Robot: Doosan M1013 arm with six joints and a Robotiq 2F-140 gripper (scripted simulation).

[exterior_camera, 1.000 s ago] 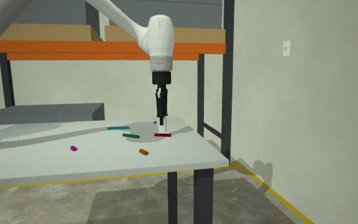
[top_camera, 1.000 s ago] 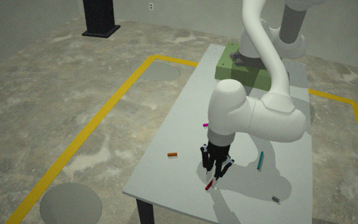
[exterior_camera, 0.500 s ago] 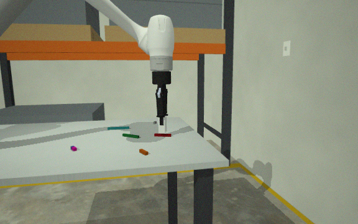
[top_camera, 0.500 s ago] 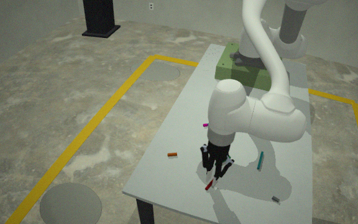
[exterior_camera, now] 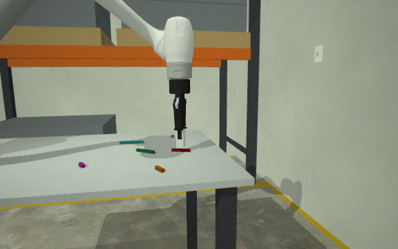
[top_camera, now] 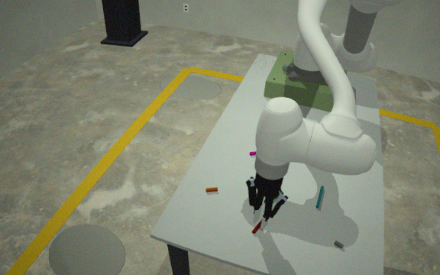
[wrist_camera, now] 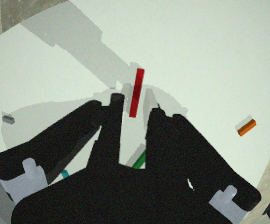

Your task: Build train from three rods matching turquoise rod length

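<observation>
Right now the red rod is 5 cm below my hand. Also, from my hand: orange rod (19 cm to the right, 10 cm behind, 5 cm below); then green rod (13 cm behind, 5 cm below, 3 cm to the left); then turquoise rod (19 cm to the left, 17 cm behind, 5 cm below).
</observation>
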